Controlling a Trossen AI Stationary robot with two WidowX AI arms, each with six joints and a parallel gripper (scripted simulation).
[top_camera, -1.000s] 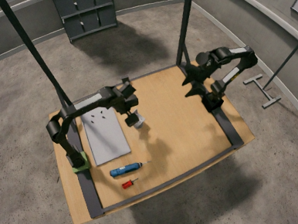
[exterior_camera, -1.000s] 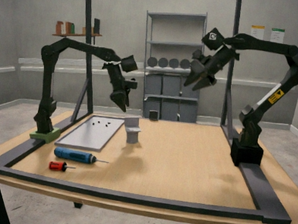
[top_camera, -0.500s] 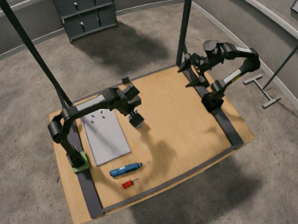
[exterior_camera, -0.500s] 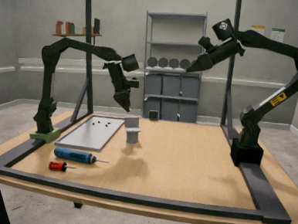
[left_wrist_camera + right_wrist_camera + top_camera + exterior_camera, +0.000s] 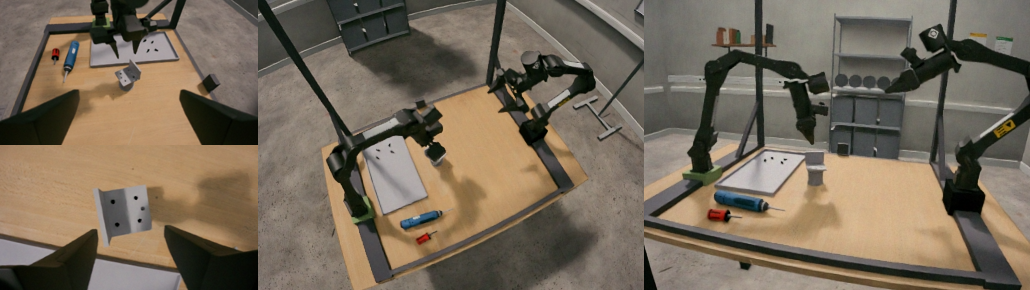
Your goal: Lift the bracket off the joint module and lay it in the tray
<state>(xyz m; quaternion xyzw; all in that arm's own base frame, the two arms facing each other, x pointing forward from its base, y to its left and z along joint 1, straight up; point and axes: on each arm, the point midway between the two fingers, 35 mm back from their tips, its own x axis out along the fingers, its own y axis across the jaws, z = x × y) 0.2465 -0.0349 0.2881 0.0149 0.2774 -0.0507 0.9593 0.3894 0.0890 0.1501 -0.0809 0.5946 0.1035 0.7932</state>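
Right now the bracket is 12 cm below my right hand and 2 cm to the left of it. The rest, counted from my right hand: grey joint module (16 cm below, 2 cm to the left); tray (19 cm to the right, 18 cm below, 7 cm behind); red screwdriver (30 cm ahead, 17 cm to the right, 17 cm below).
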